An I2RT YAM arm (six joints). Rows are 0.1 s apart.
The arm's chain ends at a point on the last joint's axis. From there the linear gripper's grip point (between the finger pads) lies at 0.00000 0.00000 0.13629 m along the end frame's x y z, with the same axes.
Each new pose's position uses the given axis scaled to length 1; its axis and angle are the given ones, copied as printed.
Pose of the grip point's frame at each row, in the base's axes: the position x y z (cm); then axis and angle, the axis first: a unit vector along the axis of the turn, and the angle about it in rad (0 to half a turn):
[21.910 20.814 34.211 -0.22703 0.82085 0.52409 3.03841]
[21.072 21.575 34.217 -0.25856 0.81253 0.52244 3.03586]
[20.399 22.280 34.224 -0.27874 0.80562 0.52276 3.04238]
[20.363 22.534 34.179 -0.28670 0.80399 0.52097 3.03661]
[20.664 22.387 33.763 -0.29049 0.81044 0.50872 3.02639]
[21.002 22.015 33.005 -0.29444 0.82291 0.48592 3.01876]
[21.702 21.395 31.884 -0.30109 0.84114 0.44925 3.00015]
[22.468 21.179 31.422 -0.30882 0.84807 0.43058 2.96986]
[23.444 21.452 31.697 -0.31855 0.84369 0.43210 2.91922]
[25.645 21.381 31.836 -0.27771 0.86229 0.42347 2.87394]
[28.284 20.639 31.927 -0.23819 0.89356 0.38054 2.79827]
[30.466 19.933 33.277 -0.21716 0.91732 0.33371 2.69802]
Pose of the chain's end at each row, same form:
[23.992 8.800 40.301 -0.22703 0.82085 0.52409 3.03841]
[23.575 9.664 40.351 -0.25856 0.81253 0.52244 3.03586]
[23.274 10.452 40.355 -0.27874 0.80562 0.52276 3.04238]
[23.275 10.739 40.355 -0.28670 0.80399 0.52097 3.03661]
[23.409 10.731 40.271 -0.29049 0.81044 0.50872 3.02639]
[23.513 10.665 40.119 -0.29444 0.82291 0.48592 3.01876]
[23.755 10.568 39.903 -0.30109 0.84114 0.44925 3.00015]
[24.091 10.579 39.834 -0.30882 0.84807 0.43058 2.96986]
[24.614 10.680 39.964 -0.31855 0.84369 0.43210 2.91922]
[25.685 10.604 40.179 -0.27771 0.86229 0.42347 2.87394]
[26.583 10.548 40.929 -0.23819 0.89356 0.38054 2.79827]
[26.980 10.722 42.698 -0.21716 0.91732 0.33371 2.69802]

